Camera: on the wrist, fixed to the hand. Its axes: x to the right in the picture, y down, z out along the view.
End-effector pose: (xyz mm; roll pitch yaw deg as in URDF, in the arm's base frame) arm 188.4 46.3 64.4 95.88 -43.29 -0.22
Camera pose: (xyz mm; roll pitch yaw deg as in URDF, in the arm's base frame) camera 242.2 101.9 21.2 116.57 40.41 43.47
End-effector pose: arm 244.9 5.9 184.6 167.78 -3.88 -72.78
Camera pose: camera 325.5 23.3 217.0 171.75 -13.45 20.74
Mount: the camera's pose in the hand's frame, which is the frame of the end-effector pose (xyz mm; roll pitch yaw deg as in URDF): 9.4 -73.5 -48.5 -4.87 25.86 -92.79
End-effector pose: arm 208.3 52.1 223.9 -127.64 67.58 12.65
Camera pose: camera 289.6 77.0 248.7 -98.55 -24.43 25.57
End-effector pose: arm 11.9 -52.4 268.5 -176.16 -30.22 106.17
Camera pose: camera -50.2 -89.9 319.3 141.54 -23.95 -145.51
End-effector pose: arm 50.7 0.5 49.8 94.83 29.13 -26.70
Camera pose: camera 52.5 60.6 -15.2 -134.33 46.80 105.11
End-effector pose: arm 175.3 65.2 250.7 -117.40 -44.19 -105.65
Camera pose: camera 181.1 120.0 320.0 87.84 -43.28 72.27
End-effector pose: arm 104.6 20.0 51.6 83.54 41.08 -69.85
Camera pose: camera 126.8 75.5 -13.7 -113.68 42.95 83.15
